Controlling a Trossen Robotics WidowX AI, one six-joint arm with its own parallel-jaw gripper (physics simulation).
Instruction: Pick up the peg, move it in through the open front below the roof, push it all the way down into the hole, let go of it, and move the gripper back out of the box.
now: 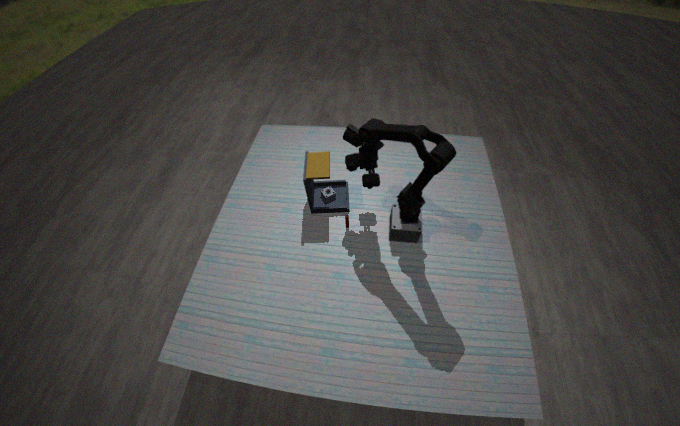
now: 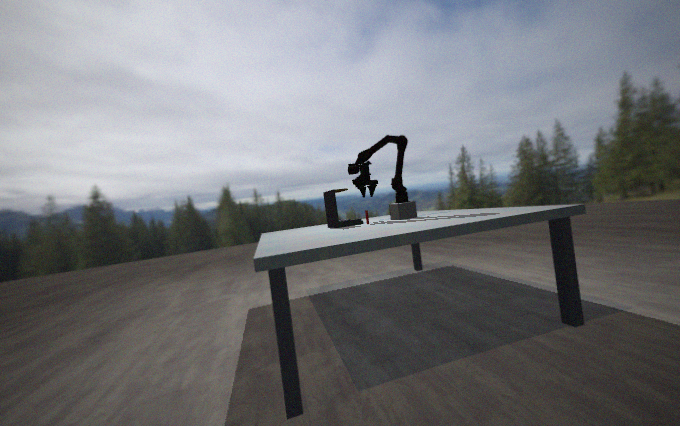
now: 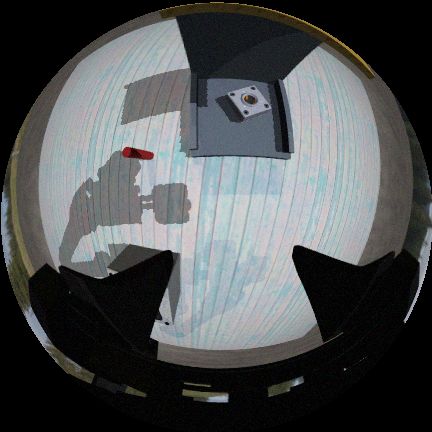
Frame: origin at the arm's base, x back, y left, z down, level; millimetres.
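Seen in the pictures: gripper, fingertip midpoint: [image 2: 367, 197] [image 3: 234, 255]; arm's base at its link origin: [image 1: 409, 216] [image 2: 402, 202].
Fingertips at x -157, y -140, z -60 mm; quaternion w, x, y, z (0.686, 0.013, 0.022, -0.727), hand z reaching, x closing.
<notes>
Pixels of each thing's top centre, then the offset from my fingertips to it. "spot": a spot on its surface instead. Level surfaces: height alone.
- red peg at its top centre: [image 3: 125, 151] [image 1: 346, 216] [image 2: 366, 210] dz +78, dx -87, dy +126 mm
- dark grey box at its top centre: [image 1: 325, 163] [image 2: 340, 189] dz -66, dx -167, dy -27 mm
- yellow roof at a spot on its surface: [image 1: 318, 165] spot: dz -65, dx -196, dy -19 mm
- pale square block at its top centre: [image 3: 249, 98] [image 1: 327, 191] dz +118, dx -175, dy -36 mm
- striped table at its surface level: dz +159 mm
The red peg [image 1: 346, 221] [image 2: 366, 217] [image 3: 138, 153] stands upright on the table, beside the box's low tray. The dark grey box [image 1: 341, 194] [image 2: 331, 209] [image 3: 220, 140] has a tall back wall, low side rims and a yellow roof [image 1: 318, 165] [image 2: 339, 190] [image 3: 172, 13]. A pale square block [image 1: 328, 194] [image 3: 260, 107] with a round hole sits turned on its floor. My gripper [image 1: 370, 169] [image 2: 367, 194] [image 3: 234, 255] is open and empty. It hangs well above the table, between the box and the arm's base, clear of the peg.
The arm's grey base [image 1: 405, 231] [image 2: 402, 210] stands on the striped table [image 1: 281, 301] [image 2: 311, 245], on the far side of the gripper from the box. Shadows of the arm and the roof lie on the table near the peg.
</notes>
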